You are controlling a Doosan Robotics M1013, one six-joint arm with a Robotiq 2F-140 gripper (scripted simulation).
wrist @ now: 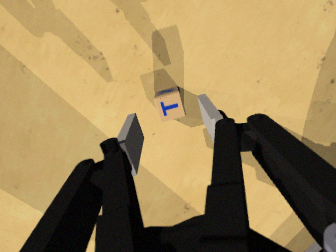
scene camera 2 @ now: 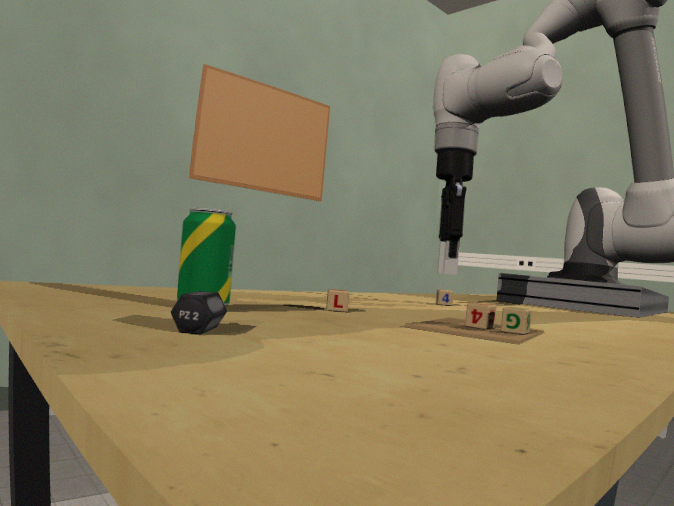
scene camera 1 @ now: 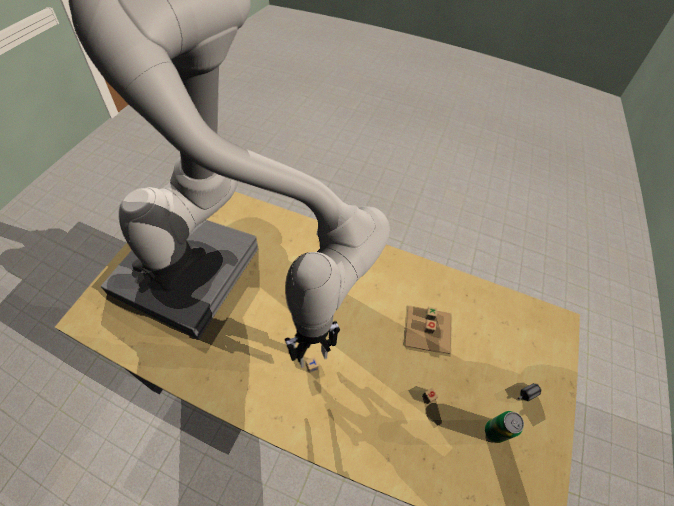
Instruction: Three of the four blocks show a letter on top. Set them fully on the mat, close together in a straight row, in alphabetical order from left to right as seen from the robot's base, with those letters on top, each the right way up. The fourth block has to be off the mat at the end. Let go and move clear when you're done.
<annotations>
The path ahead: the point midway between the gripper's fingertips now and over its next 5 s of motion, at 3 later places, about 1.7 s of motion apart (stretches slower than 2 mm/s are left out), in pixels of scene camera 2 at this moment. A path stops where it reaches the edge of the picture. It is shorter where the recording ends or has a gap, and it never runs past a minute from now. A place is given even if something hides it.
My gripper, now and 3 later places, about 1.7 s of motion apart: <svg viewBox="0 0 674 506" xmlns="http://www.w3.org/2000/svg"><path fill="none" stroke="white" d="M446 273L445 289L444 302L435 243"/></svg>
</annotations>
